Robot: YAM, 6 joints.
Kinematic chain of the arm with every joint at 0, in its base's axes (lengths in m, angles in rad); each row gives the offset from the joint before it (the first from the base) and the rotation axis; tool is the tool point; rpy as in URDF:
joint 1: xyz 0 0 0.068 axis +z
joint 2: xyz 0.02 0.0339 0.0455 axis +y
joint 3: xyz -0.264 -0.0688 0 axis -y
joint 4: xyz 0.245 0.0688 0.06 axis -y
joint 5: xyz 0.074 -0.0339 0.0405 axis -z
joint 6: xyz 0.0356 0 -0.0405 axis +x
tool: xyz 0 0 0 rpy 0 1.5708 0
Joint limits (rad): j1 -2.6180..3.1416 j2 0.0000..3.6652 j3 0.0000..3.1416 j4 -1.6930..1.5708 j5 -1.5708..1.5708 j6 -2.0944..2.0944
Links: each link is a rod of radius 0.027 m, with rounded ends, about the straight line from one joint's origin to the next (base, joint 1, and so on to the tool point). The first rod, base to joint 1, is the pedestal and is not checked.
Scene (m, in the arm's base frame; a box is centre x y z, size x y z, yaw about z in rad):
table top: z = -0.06
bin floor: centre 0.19 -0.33 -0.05 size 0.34 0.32 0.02 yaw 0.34
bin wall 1: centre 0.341 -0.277 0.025 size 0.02 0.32 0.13 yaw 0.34
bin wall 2: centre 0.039 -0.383 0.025 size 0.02 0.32 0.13 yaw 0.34
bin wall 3: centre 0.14 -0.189 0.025 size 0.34 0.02 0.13 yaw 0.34
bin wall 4: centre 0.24 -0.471 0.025 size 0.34 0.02 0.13 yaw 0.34
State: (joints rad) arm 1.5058 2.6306 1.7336 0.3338 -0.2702 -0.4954
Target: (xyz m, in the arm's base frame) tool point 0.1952 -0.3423 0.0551
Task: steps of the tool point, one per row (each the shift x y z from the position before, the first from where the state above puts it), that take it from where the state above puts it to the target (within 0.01 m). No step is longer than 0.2 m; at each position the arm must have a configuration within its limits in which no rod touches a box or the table.
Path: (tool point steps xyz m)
1: 0.1484 -0.0385 0.0244
2: 0.1278 -0.0792 0.0232
3: 0.0965 -0.1108 0.0218
4: 0.0577 -0.1308 0.0204
5: 0.0159 -0.1377 0.0186
6: -0.0248 -0.1315 0.0168
7: -0.0603 -0.1138 0.0150
8: -0.0874 -0.0868 0.0129
9: -0.1043 -0.0543 0.0109
10: 0.0032 -0.0056 -0.0701
11: -0.0032 0.0056 -0.0696

